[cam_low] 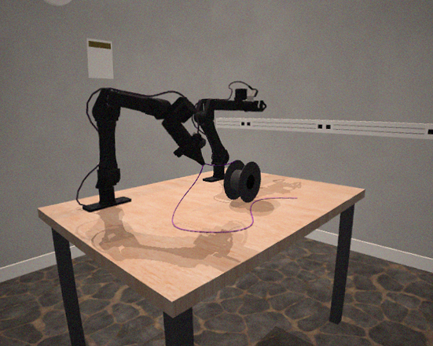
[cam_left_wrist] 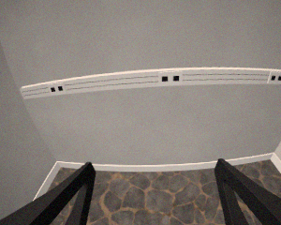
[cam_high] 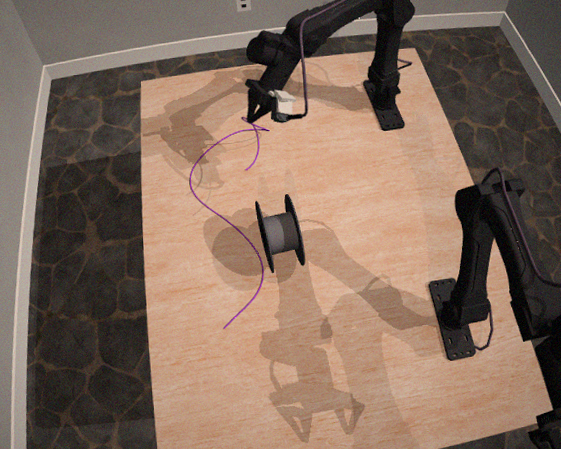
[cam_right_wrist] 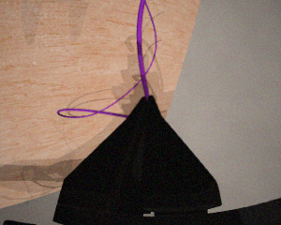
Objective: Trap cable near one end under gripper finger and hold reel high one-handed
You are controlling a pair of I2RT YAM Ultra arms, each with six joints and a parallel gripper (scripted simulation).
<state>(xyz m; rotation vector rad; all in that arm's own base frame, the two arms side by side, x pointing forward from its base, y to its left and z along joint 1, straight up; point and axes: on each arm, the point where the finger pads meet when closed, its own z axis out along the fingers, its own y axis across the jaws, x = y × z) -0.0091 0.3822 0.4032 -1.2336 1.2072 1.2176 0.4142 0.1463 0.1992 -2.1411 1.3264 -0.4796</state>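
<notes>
Right now my left hand is 630 mm to the left of the black reel, 380 mm short of it and 320 mm above it.
</notes>
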